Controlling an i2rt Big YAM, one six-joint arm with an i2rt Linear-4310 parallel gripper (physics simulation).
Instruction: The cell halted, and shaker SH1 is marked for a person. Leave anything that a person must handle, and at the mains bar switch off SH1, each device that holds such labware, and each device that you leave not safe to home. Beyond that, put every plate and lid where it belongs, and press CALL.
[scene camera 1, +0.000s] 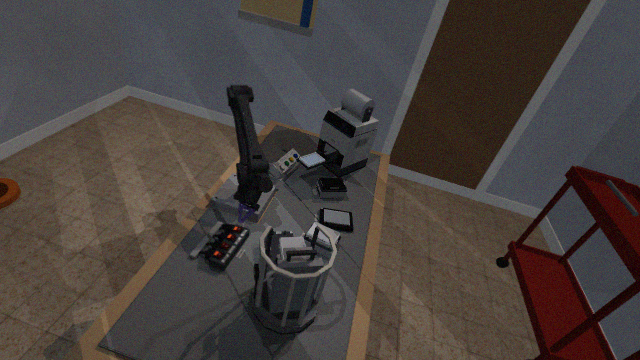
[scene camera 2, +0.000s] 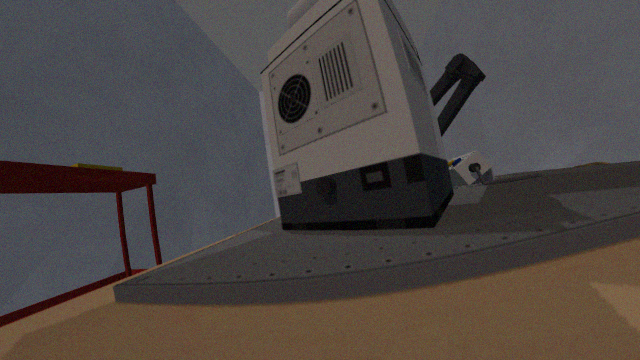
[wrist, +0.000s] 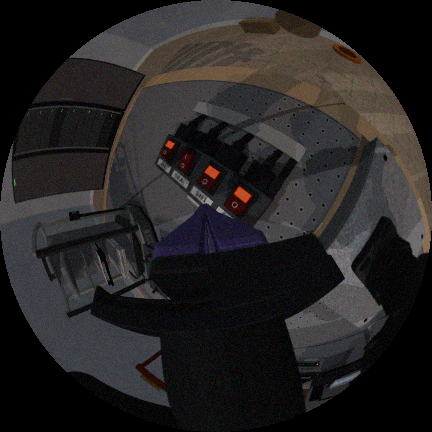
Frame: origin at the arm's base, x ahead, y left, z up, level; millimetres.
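Seen in the pictures: gripper, fingertip midpoint: (scene camera 1: 239, 222) (wrist: 204, 209); arm's base, origin of the base link: (wrist: 381, 261).
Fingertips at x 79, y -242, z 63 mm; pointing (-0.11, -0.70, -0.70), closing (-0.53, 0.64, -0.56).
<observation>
Pixels of each thing's top centre, then the offset from my fingertips to it.
- mains bar, middle of its top: (wrist: 205, 146) (scene camera 1: 221, 237) dx -49, dy -65, dz -47 mm
- SH1 switch, middle of its top: (wrist: 206, 176) dx -15, dy -42, dz -47 mm
- SEAL switch, middle of its top: (wrist: 182, 159) dx -18, dy -92, dz -47 mm
- black device, middle of its top: (scene camera 1: 332, 182) dx +293, dy +505, dz -31 mm
- black-framed pale plate, middle of its top: (scene camera 1: 336, 216) dx +371, dy +300, dz -71 mm
- white item, middle of its top: (scene camera 1: 323, 232) dx +340, dy +117, dz -18 mm
- large instrument, middle of its top: (scene camera 1: 359, 94) dx +284, dy +818, dz +356 mm
- button box, middle of its top: (scene camera 2: 454, 157) (scene camera 1: 286, 157) dx -1, dy +578, dz -16 mm
- tall round cage, middle of its top: (scene camera 1: 299, 240) (wrist: 43, 272) dx +287, dy -206, dz +242 mm
My gripper (scene camera 1: 243, 214) (wrist: 204, 209) is shut and empty, with its purple fingertips above the front edge of the mains bar (scene camera 1: 223, 246) (wrist: 260, 206). In the wrist view the SH1 switch (wrist: 209, 177) is lit, the SEAL switch (wrist: 186, 161) is dark, and the end switches (wrist: 168, 148) (wrist: 238, 200) are lit. The fingertips partly hide the last label. A black device (scene camera 1: 332, 187) and a black-framed pale plate (scene camera 1: 336, 219) stand across the bench, beside a white item (scene camera 1: 323, 235). Another pale plate (scene camera 1: 312, 159) is at the large instrument (scene camera 1: 350, 137) (scene camera 2: 340, 135). The button box (scene camera 1: 288, 161) (scene camera 2: 469, 167) stands nearby; its CALL lettering is unreadable.
A tall round cage (scene camera 1: 298, 273) (wrist: 87, 241) holding plate-like items stands near the mains bar. The arm's base plate (scene camera 1: 265, 205) lies close behind the bar. A red cart (scene camera 1: 540, 280) (scene camera 2: 75, 178) stands off the bench. Cables run behind the bar.
</observation>
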